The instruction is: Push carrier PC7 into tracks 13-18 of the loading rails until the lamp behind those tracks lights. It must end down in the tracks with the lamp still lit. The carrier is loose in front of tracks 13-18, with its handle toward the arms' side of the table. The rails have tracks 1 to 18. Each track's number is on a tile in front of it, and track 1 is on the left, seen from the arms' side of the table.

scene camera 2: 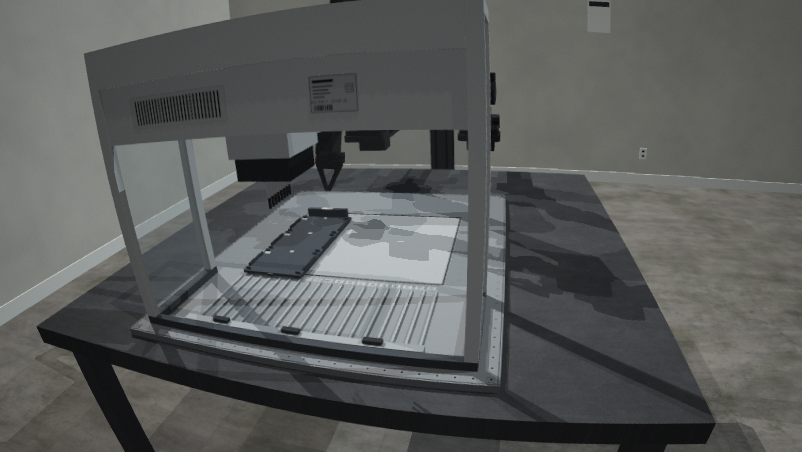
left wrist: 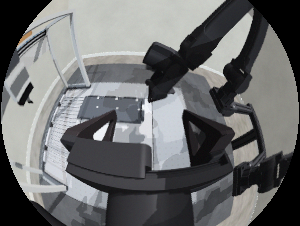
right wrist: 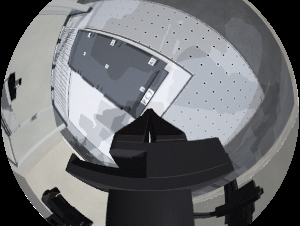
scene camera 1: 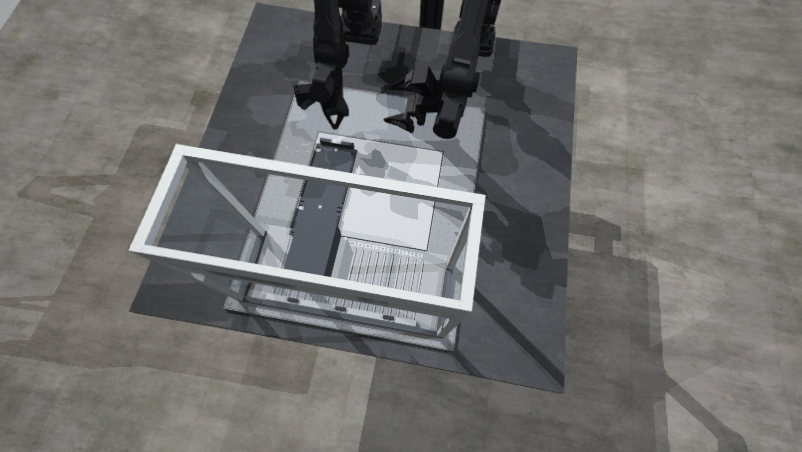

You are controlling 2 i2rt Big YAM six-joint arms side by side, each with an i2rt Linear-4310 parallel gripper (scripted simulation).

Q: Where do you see a carrier PC7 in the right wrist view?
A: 122,72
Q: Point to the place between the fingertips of my right gripper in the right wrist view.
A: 149,112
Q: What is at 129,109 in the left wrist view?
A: A carrier PC7.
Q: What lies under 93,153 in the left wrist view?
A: My left gripper.
